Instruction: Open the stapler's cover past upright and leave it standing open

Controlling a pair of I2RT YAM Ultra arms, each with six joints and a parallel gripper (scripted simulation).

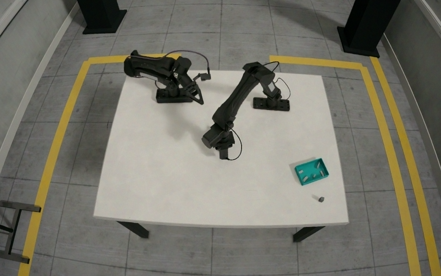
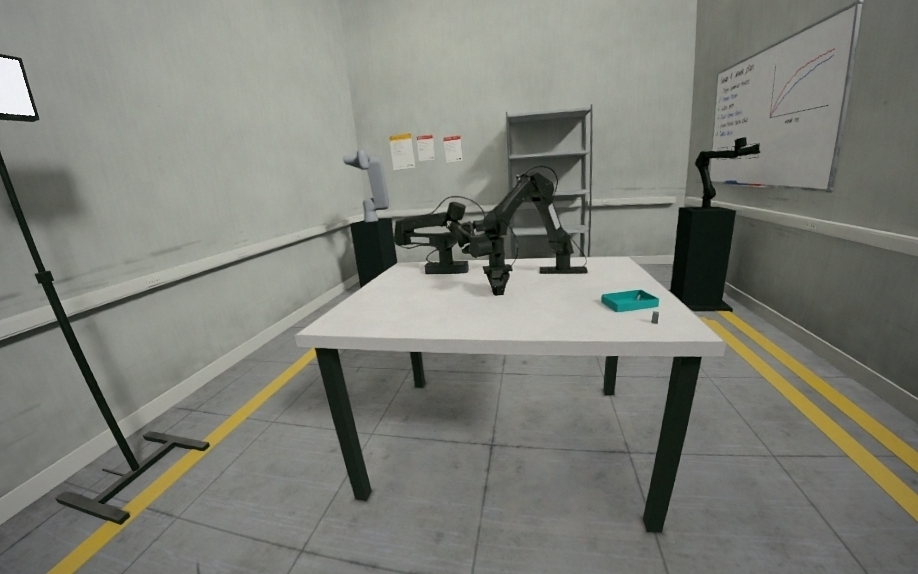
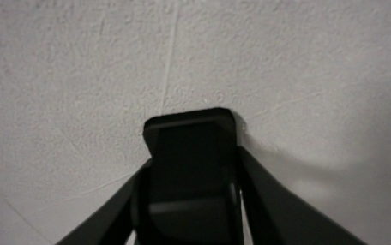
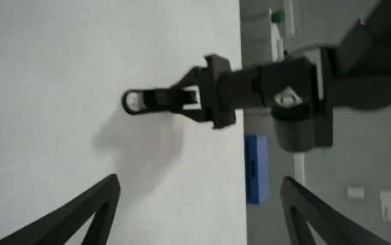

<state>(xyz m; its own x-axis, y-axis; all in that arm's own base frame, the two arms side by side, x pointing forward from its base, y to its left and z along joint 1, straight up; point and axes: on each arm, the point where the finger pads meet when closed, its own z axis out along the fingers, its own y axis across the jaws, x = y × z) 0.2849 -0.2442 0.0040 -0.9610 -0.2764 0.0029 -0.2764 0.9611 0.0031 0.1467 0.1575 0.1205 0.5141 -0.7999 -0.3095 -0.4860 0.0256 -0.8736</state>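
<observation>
The stapler cover is 12 cm ahead of my right hand, 10 cm to the left of it and 11 cm below it. Round my right hand: teal tray: 25 cm ahead, 55 cm to the left, 14 cm below; then stapler: 12 cm ahead, 10 cm to the left, 12 cm below; then grey block: 39 cm ahead, 59 cm to the left, 14 cm below.
Now: left hand 40 mm past the stapler, 10 mm to the left of it and 20 mm below it. From my left hand the other things lie so: teal tray (90 mm ahead, 440 mm to the left); then stapler cover (40 mm behind, 10 mm to the right, 30 mm above); then grey block (230 mm ahead, 480 mm to the left).
</observation>
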